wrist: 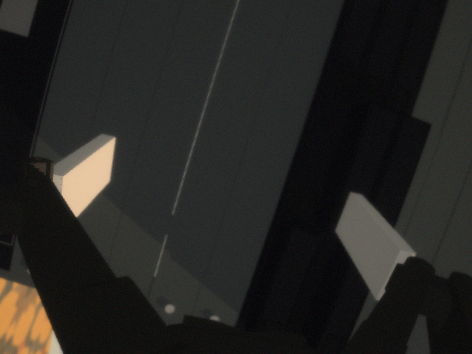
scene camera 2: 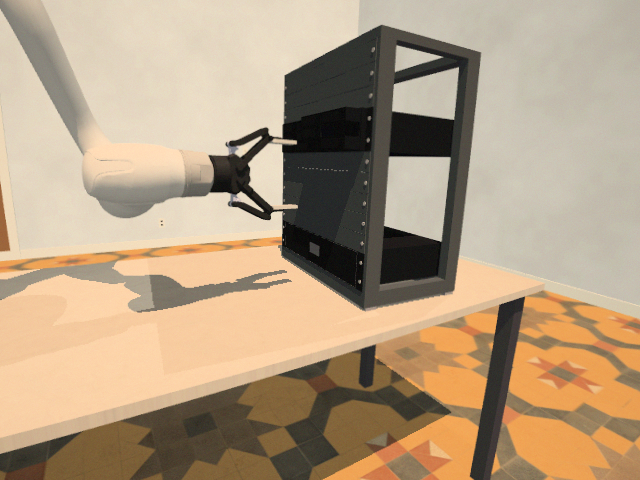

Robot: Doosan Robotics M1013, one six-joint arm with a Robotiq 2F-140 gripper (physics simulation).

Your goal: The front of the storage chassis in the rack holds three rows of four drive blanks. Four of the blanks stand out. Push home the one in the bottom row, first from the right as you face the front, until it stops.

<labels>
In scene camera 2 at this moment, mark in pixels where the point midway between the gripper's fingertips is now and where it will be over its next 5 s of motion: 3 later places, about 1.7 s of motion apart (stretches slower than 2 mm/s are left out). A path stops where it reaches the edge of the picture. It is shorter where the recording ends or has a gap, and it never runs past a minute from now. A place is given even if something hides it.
The gripper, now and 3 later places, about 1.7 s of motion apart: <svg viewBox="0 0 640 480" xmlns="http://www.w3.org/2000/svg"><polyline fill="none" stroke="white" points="293,175 296,176 298,178 308,103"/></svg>
</labels>
